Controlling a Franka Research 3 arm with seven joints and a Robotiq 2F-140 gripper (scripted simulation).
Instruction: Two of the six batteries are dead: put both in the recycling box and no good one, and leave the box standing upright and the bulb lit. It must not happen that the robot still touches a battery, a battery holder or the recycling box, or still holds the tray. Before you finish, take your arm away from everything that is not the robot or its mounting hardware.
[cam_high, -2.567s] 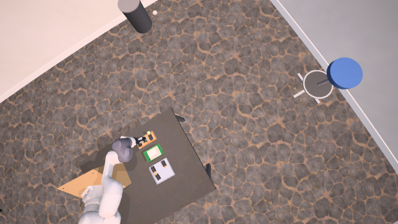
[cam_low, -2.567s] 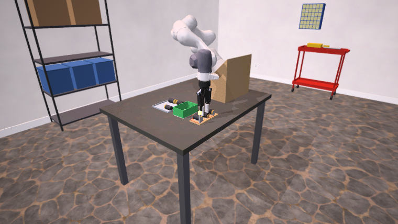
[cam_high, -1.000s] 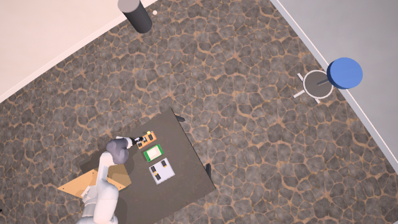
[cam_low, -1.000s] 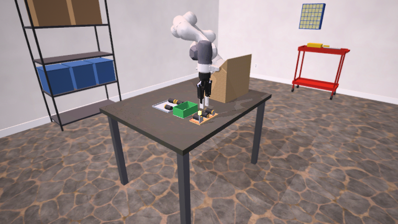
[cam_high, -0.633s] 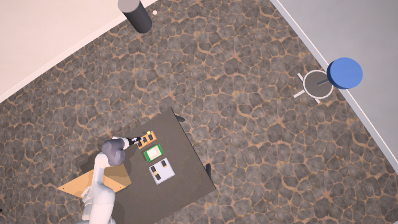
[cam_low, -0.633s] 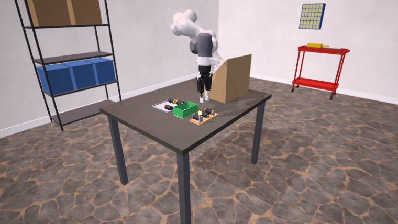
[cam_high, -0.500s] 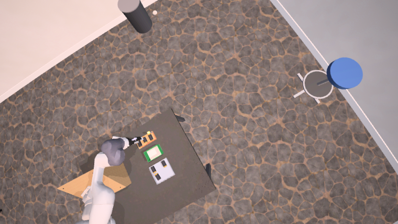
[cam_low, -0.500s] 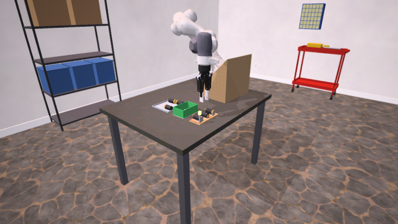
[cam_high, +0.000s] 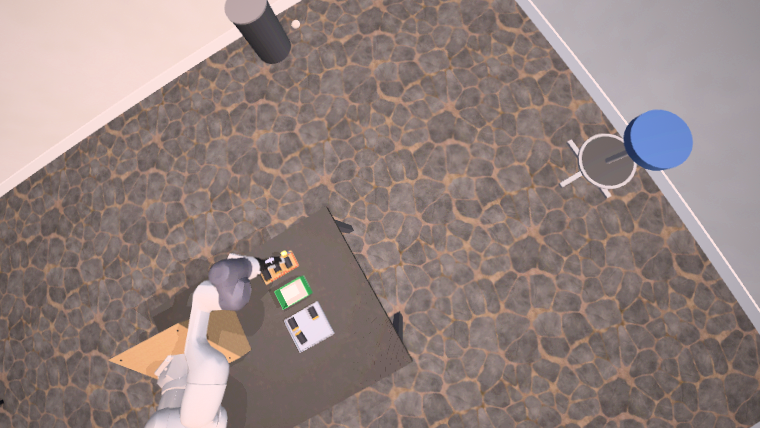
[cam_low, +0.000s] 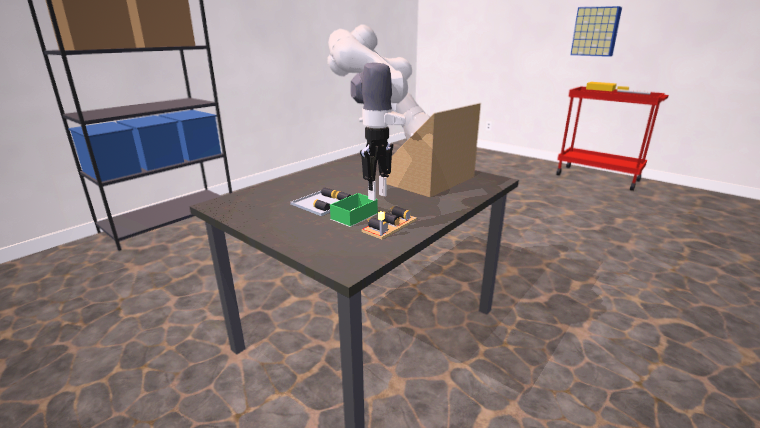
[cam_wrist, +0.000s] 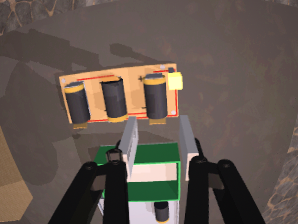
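My gripper is now 30 mm short of the bulb, 30 mm to the right of it and 80 mm above it. From my hand the other things lie so: white tray 100 mm behind, 330 mm to the right, 160 mm below; green recycling box 60 mm behind, 150 mm to the right, 140 mm below.
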